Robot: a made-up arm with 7 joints.
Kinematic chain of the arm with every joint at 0, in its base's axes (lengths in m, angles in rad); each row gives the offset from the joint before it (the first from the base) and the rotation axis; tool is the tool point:
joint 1: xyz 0 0 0.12 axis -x
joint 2: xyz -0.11 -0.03 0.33 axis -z
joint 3: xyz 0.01 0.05 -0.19 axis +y
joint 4: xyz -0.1 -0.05 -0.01 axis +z
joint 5: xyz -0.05 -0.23 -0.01 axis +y
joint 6: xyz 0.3 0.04 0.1 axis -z
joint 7: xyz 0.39 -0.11 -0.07 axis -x
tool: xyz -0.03 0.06 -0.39
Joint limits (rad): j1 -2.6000..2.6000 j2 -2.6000..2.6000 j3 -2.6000..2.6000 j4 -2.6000..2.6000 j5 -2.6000..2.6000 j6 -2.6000..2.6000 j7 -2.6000..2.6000
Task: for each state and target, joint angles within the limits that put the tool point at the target. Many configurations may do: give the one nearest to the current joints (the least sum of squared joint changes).
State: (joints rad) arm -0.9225 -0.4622 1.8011 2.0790 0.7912 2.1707 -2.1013
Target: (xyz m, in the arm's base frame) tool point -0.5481 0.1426 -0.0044
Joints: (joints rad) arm -0.7830 -0.7789 2.2045 1.7849 1.0178 2.4920 -1.9100
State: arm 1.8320 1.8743 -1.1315 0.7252 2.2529 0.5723 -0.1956
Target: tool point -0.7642 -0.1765 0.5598
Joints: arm 1.9906 1.6640 -1.1939 0.7917 1.9759 0.4860 -0.3649
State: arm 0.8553 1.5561 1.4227 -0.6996 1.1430 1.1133 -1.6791
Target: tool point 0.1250 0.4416 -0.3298
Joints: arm 0.7067 2.2048 1.4288 -0.4682 1.2413 0.4426 -1.5435
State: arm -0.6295 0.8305 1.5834 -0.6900 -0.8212 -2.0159 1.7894
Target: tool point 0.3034 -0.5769 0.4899
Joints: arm -0.0628 1.0520 0.9239 -0.7141 -1.1178 -1.7655 1.9782
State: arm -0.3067 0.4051 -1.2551 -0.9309 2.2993 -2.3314 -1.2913
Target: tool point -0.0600 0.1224 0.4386
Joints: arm -0.6450 0.5674 -0.9501 -1.3293 2.4209 -1.8214 -0.5670
